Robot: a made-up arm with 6 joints. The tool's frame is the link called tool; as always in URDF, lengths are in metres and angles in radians. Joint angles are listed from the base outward.
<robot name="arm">
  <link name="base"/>
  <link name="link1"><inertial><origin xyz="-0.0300 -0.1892 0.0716"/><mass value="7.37"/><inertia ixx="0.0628" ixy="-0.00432" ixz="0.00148" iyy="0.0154" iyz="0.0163" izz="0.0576"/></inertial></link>
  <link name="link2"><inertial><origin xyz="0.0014 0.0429 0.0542"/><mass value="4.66"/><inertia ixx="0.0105" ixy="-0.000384" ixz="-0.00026" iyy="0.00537" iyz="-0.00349" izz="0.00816"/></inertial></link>
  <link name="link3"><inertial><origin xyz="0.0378 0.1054 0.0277"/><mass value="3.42"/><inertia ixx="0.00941" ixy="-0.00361" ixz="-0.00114" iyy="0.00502" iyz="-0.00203" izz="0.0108"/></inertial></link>
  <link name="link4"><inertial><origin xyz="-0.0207 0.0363 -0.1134"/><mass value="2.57"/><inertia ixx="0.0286" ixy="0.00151" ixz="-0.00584" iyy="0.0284" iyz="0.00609" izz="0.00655"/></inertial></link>
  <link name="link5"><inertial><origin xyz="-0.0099 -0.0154 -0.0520"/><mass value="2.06"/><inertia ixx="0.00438" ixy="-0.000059" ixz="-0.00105" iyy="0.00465" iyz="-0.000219" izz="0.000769"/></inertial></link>
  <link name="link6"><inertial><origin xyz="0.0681 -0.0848 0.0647"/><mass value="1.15"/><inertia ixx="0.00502" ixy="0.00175" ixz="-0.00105" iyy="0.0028" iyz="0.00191" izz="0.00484"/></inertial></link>
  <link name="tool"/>
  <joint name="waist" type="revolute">
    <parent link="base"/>
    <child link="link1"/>
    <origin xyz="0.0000 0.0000 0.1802" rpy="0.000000 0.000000 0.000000"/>
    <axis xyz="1 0 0"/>
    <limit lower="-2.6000" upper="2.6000"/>
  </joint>
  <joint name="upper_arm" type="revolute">
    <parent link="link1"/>
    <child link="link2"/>
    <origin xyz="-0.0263 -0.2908 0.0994" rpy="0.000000 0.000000 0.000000"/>
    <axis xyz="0 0 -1"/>
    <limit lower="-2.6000" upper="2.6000"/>
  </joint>
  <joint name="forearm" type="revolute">
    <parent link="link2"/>
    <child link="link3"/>
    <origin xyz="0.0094 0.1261 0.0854" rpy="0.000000 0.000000 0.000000"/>
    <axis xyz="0 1 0"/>
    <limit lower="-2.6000" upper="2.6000"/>
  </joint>
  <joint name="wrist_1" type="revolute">
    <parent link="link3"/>
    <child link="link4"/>
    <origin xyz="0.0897 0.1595 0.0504" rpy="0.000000 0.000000 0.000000"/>
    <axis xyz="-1 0 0"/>
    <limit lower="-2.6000" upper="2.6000"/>
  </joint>
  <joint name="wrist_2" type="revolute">
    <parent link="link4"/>
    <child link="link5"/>
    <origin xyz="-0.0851 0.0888 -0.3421" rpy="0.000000 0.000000 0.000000"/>
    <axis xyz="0 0 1"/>
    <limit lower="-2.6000" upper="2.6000"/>
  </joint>
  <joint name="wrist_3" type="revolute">
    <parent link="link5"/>
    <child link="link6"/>
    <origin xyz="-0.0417 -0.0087 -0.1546" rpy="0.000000 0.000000 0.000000"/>
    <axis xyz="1 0 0"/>
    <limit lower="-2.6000" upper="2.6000"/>
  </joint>
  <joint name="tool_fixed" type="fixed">
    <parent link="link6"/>
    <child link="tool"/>
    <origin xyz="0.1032 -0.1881 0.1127" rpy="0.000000 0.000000 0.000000"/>
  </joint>
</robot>
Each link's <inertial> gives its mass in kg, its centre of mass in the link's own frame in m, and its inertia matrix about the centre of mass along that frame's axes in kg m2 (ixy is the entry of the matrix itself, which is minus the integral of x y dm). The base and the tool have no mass. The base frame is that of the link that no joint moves.
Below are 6 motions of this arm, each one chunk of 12 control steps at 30 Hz.
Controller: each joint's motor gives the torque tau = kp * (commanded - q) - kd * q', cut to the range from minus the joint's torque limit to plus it. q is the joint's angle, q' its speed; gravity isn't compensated. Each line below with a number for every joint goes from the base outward.
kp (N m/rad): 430 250 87 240 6.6 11
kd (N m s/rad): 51 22 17 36 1.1 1.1
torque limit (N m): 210 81 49 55 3.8 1.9
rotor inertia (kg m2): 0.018 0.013 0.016 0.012 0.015 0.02
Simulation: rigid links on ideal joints. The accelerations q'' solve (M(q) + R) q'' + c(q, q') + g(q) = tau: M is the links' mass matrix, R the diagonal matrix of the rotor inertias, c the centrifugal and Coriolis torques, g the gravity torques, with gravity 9.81 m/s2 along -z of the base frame. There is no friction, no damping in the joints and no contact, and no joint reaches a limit. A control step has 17 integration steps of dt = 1/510 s. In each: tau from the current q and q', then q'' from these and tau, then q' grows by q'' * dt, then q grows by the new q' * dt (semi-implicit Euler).
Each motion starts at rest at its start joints. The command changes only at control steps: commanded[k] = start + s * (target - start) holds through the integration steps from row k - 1 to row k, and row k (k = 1, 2, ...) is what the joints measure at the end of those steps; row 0 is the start. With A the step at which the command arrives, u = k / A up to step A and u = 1 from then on. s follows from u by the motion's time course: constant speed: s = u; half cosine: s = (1 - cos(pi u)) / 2; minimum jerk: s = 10 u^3 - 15 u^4 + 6 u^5; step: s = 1 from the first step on.
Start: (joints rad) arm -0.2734 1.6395 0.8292 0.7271 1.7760 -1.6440
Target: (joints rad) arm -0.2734 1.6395 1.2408 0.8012 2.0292 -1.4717
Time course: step
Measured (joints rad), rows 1 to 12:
1: -0.2633 1.6379 0.8616 0.7337 1.7946 -1.6045
2: -0.2439 1.6328 0.9129 0.7418 1.8289 -1.5535
3: -0.2245 1.6284 0.9607 0.7488 1.8634 -1.5173
4: -0.2085 1.6259 1.0008 0.7549 1.8933 -1.4933
5: -0.1966 1.6249 1.0332 0.7600 1.9181 -1.4760
6: -0.1883 1.6247 1.0591 0.7642 1.9381 -1.4624
7: -0.1826 1.6249 1.0798 0.7677 1.9541 -1.4510
8: -0.1789 1.6253 1.0963 0.7706 1.9669 -1.4415
9: -0.1766 1.6256 1.1096 0.7730 1.9769 -1.4335
10: -0.1752 1.6259 1.1202 0.7749 1.9849 -1.4270
11: -0.1743 1.6261 1.1288 0.7764 1.9912 -1.4218
12: -0.1739 1.6263 1.1358 0.7777 1.9962 -1.4177

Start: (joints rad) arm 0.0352 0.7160 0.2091 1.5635 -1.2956 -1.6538
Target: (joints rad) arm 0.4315 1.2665 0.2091 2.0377 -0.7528 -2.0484
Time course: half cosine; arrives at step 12
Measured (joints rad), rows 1 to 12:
1: 0.0474 0.7146 0.2127 1.5618 -1.2959 -1.6520
2: 0.0718 0.7214 0.2165 1.5589 -1.2888 -1.6577
3: 0.1023 0.7408 0.2201 1.5611 -1.2718 -1.6750
4: 0.1370 0.7731 0.2233 1.5718 -1.2460 -1.7027
5: 0.1756 0.8174 0.2259 1.5919 -1.2124 -1.7387
6: 0.2180 0.8718 0.2281 1.6208 -1.1721 -1.7813
7: 0.2637 0.9336 0.2303 1.6568 -1.1262 -1.8290
8: 0.3116 0.9994 0.2327 1.6977 -1.0762 -1.8798
9: 0.3602 1.0653 0.2356 1.7406 -1.0240 -1.9313
10: 0.4075 1.1271 0.2393 1.7829 -0.9717 -1.9806
11: 0.4511 1.1806 0.2440 1.8216 -0.9218 -2.0245
12: 0.4888 1.2223 0.2496 1.8544 -0.8770 -2.0598

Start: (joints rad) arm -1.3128 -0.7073 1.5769 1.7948 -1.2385 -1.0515
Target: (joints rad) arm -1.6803 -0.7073 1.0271 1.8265 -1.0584 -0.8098
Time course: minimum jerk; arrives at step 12
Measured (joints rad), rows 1 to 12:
1: -1.3165 -0.7041 1.5763 1.7999 -1.2362 -1.0536
2: -1.3247 -0.7011 1.5722 1.8068 -1.2302 -1.0540
3: -1.3368 -0.6996 1.5632 1.8128 -1.2224 -1.0505
4: -1.3544 -0.6991 1.5469 1.8180 -1.2126 -1.0430
5: -1.3793 -0.6990 1.5218 1.8225 -1.2001 -1.0307
6: -1.4126 -0.6991 1.4875 1.8267 -1.1846 -1.0121
7: -1.4535 -0.6990 1.4449 1.8310 -1.1665 -0.9865
8: -1.4999 -0.6987 1.3964 1.8356 -1.1468 -0.9543
9: -1.5486 -0.6983 1.3453 1.8407 -1.1266 -0.9174
10: -1.5957 -0.6979 1.2954 1.8464 -1.1070 -0.8789
11: -1.6378 -0.6976 1.2499 1.8524 -1.0889 -0.8425
12: -1.6725 -0.6977 1.2107 1.8584 -1.0727 -0.8116

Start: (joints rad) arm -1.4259 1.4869 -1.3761 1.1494 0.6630 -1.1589
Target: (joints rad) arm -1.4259 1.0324 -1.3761 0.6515 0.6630 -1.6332
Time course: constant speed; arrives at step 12
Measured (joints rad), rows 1 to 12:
1: -1.4284 1.4699 -1.3724 1.1519 0.6606 -1.1593
2: -1.4357 1.4408 -1.3714 1.1473 0.6565 -1.1622
3: -1.4451 1.4056 -1.3729 1.1344 0.6526 -1.1707
4: -1.4548 1.3672 -1.3757 1.1148 0.6495 -1.1866
5: -1.4636 1.3272 -1.3789 1.0898 0.6476 -1.2095
6: -1.4708 1.2867 -1.3820 1.0602 0.6470 -1.2385
7: -1.4763 1.2460 -1.3846 1.0271 0.6475 -1.2724
8: -1.4802 1.2055 -1.3866 0.9911 0.6489 -1.3099
9: -1.4828 1.1652 -1.3879 0.9528 0.6510 -1.3501
10: -1.4842 1.1250 -1.3886 0.9126 0.6535 -1.3920
11: -1.4848 1.0849 -1.3887 0.8709 0.6563 -1.4349
12: -1.4849 1.0448 -1.3884 0.8280 0.6591 -1.4784

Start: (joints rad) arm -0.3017 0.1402 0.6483 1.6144 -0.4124 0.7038
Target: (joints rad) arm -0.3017 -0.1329 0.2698 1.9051 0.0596 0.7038
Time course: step
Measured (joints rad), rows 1 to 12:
1: -0.2851 0.0852 0.5911 1.6427 -0.4049 0.7051
2: -0.2659 0.0119 0.5461 1.6825 -0.3473 0.7068
3: -0.2524 -0.0443 0.5112 1.7174 -0.2533 0.7057
4: -0.2437 -0.0821 0.4832 1.7461 -0.1567 0.6999
5: -0.2382 -0.1060 0.4601 1.7689 -0.0738 0.6907
6: -0.2346 -0.1203 0.4406 1.7868 -0.0085 0.6806
7: -0.2320 -0.1287 0.4240 1.8005 0.0406 0.6717
8: -0.2301 -0.1333 0.4098 1.8111 0.0770 0.6650
9: -0.2286 -0.1358 0.3978 1.8191 0.1038 0.6604
10: -0.2273 -0.1370 0.3875 1.8253 0.1236 0.6576
11: -0.2263 -0.1375 0.3788 1.8300 0.1385 0.6560
12: -0.2254 -0.1377 0.3715 1.8336 0.1498 0.6552

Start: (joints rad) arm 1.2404 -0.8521 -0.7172 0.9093 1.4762 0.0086
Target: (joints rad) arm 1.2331 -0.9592 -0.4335 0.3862 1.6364 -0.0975
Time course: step
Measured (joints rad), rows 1 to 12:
1: 1.2474 -0.8645 -0.6862 0.8703 1.4174 0.0165
2: 1.2608 -0.8880 -0.6405 0.7893 1.3666 0.0167
3: 1.2739 -0.9176 -0.5960 0.7136 1.3780 0.0026
4: 1.2845 -0.9456 -0.5559 0.6495 1.4177 -0.0226
5: 1.2920 -0.9687 -0.5202 0.5974 1.4628 -0.0528
6: 1.2969 -0.9865 -0.4884 0.5560 1.5028 -0.0829
7: 1.2997 -0.9992 -0.4605 0.5238 1.5341 -0.1094
8: 1.3010 -1.0078 -0.4361 0.4989 1.5564 -0.1305
9: 1.3013 -1.0132 -0.4151 0.4800 1.5713 -0.1458
10: 1.3010 -1.0163 -0.3974 0.4656 1.5802 -0.1558
11: 1.3005 -1.0179 -0.3826 0.4547 1.5850 -0.1614
12: 1.2998 -1.0186 -0.3704 0.4465 1.5867 -0.1638

